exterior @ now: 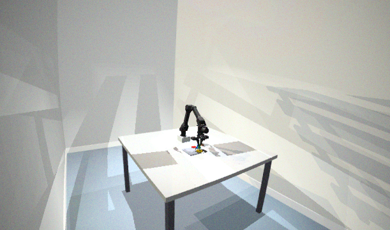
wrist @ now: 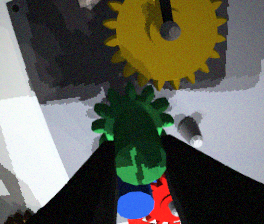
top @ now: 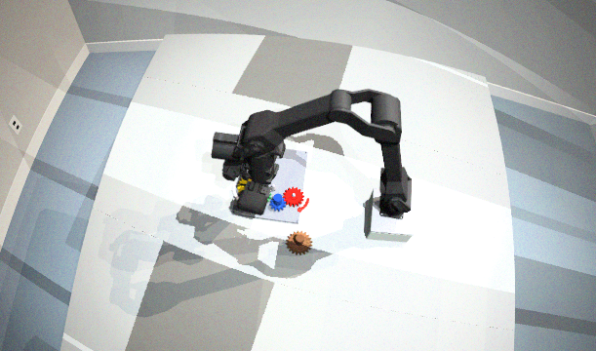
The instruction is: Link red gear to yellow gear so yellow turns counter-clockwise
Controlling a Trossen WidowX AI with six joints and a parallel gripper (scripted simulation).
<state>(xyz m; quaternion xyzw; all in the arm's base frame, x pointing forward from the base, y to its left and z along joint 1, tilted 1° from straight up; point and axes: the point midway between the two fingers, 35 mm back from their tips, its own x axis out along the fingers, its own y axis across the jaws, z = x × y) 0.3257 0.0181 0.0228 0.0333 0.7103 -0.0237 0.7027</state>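
The blue gear is 4 cm behind my gripper tip, 3 cm below it and 1 cm to the left of it. From my gripper tip the other things lie so: yellow gear: 4 cm below, 4 cm ahead, 2 cm to the right; then green gear: 1 cm below; then red gear: 7 cm behind, 4 cm below, 2 cm to the right.
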